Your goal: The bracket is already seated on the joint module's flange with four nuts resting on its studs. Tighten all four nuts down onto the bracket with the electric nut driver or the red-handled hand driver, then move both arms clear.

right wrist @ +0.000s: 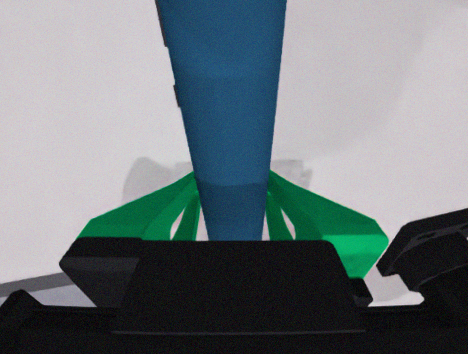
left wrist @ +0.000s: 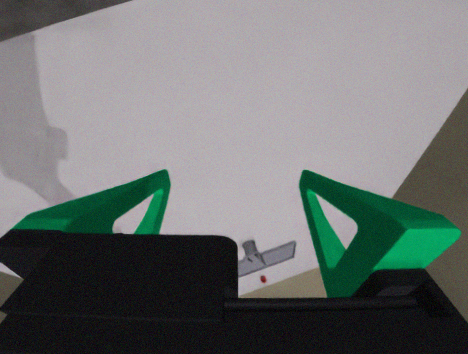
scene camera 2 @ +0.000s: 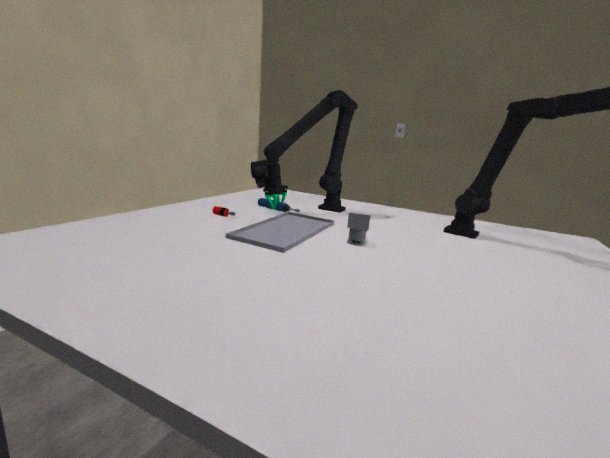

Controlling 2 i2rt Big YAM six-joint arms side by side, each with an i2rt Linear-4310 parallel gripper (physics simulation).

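Frame: origin at the left arm's base, x back, y right, z up, level; metres.
Seen in the pictures: left gripper, fingertip midpoint: (left wrist: 234, 177); right gripper, fingertip midpoint: (right wrist: 232, 177) (scene camera 2: 277, 208); left arm's base, origin of the base link: (scene camera 2: 460, 233); right arm's base, origin of the base link: (right wrist: 418, 241) (scene camera 2: 331, 209).
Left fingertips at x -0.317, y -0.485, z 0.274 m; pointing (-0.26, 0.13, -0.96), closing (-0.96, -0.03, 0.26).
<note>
Offsets run from my left fingertips to a thing's middle. "spot": to the spot under its first point.
The blue electric nut driver {dx -0.039, dy +1.199, dz -0.254 m} (scene camera 2: 270, 204) (right wrist: 227, 100) lies on the table in the scene view, its bit pointing toward the tray. My right gripper (scene camera 2: 276, 206) (right wrist: 232, 177) is shut on it, one green finger on each side of the body. The red-handled hand driver {dx -0.306, dy +1.247, dz -0.257 m} (scene camera 2: 220, 211) (left wrist: 263, 279) lies on the table at the left of the scene view. The joint module with its bracket {dx -0.161, dy +0.708, dz -0.237 m} (scene camera 2: 358, 229) (left wrist: 250, 250) stands right of the tray in the scene view; the nuts are too small to make out. My left gripper (left wrist: 234, 177) is open and empty, high above the table.
A shallow grey tray {spot: dx -0.452, dy +0.902, dz -0.269 m} (scene camera 2: 255, 244) (left wrist: 286, 254) lies between the drivers and the joint module in the scene view. The base of the right arm (scene camera 2: 331, 206) stands behind the tray, and the base of the left arm (scene camera 2: 462, 230) stands farther right.
</note>
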